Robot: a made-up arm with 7 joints. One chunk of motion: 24 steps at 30 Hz.
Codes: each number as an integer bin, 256 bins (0 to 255) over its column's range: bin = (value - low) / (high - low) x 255, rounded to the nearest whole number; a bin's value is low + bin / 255 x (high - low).
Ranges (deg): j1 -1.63..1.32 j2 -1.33..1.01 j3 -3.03..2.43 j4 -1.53..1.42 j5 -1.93..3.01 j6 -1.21..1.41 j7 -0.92..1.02
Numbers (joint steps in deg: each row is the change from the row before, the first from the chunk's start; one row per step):
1: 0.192 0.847 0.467 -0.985 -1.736 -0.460 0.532
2: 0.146 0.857 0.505 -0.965 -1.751 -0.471 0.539
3: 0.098 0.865 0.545 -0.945 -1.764 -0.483 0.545
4: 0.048 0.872 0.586 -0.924 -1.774 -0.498 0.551
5: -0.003 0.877 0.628 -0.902 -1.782 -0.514 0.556
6: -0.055 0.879 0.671 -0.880 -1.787 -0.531 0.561
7: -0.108 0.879 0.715 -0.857 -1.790 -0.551 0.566
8: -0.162 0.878 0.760 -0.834 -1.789 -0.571 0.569
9: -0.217 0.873 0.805 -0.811 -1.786 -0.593 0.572
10: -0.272 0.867 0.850 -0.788 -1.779 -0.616 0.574
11: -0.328 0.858 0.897 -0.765 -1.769 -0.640 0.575
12: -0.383 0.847 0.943 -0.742 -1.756 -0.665 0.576
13: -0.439 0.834 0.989 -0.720 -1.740 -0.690 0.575
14: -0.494 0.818 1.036 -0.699 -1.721 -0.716 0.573
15: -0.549 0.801 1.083 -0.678 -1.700 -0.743 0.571
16: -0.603 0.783 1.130 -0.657 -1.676 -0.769 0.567
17: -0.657 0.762 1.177 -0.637 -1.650 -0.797 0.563
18: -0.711 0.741 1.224 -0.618 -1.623 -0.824 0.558
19: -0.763 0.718 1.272 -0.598 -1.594 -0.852 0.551
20: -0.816 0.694 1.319 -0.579 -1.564 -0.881 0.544
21: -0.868 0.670 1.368 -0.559 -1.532 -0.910 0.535
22: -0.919 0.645 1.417 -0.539 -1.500 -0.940 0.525
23: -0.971 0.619 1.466 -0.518 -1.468 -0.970 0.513
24: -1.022 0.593 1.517 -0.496 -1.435 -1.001 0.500
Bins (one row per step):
1: 157 237 163 47 10 73 191
2: 154 238 165 49 9 72 192
3: 149 239 167 51 9 71 193
4: 145 240 169 52 8 69 193
5: 141 241 171 54 8 68 194
6: 136 241 173 56 7 66 195
7: 132 241 175 58 7 64 195
8: 127 241 177 60 7 62 196
9: 122 240 179 62 7 60 196
10: 117 239 181 64 8 58 196
11: 113 238 183 66 8 55 197
12: 108 237 186 68 9 53 197
13: 103 236 188 70 10 51 197
14: 98 234 190 72 11 48 196
15: 93 232 192 74 12 45 196
16: 89 230 194 75 13 43 195
17: 84 228 196 77 14 40 195
18: 79 226 199 79 16 38 194
19: 75 223 201 81 17 35 193
20: 70 221 203 82 19 32 192
21: 66 218 205 84 21 29 191
22: 61 215 208 86 22 26 190
23: 57 212 210 87 24 23 188
24: 53 210 212 89 26 20 187

